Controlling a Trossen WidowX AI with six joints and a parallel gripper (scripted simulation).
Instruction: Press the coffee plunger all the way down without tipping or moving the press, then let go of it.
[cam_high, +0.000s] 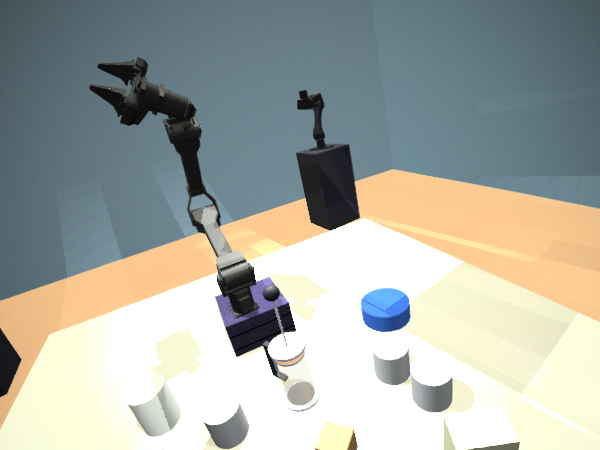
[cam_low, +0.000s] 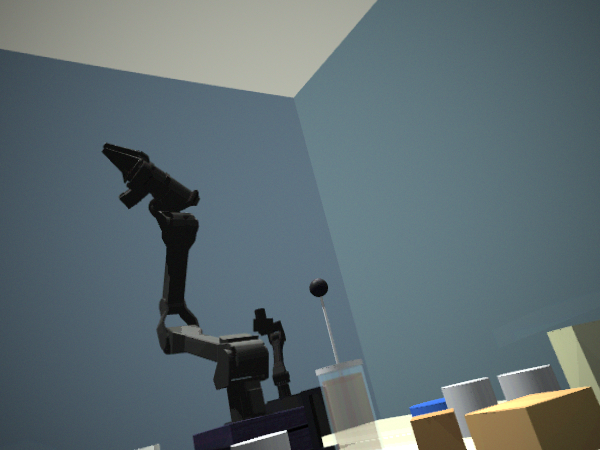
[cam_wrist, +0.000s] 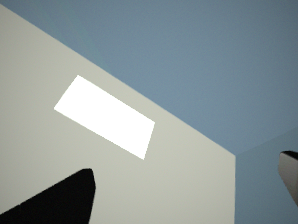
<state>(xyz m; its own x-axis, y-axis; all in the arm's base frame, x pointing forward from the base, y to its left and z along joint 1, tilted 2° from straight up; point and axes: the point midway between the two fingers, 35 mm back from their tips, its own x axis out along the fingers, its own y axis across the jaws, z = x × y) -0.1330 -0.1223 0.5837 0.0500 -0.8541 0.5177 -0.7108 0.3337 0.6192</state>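
The glass coffee press is 570 mm below my gripper tip, 370 mm ahead of it and 140 mm to the left of it. From my gripper tip the other things lie so: pale box (680 mm ahead, 640 mm below, 280 mm to the left); blue lid (670 mm below, 430 mm to the left, 320 mm ahead); orange cube (670 mm below, 530 mm ahead, 130 mm to the left).
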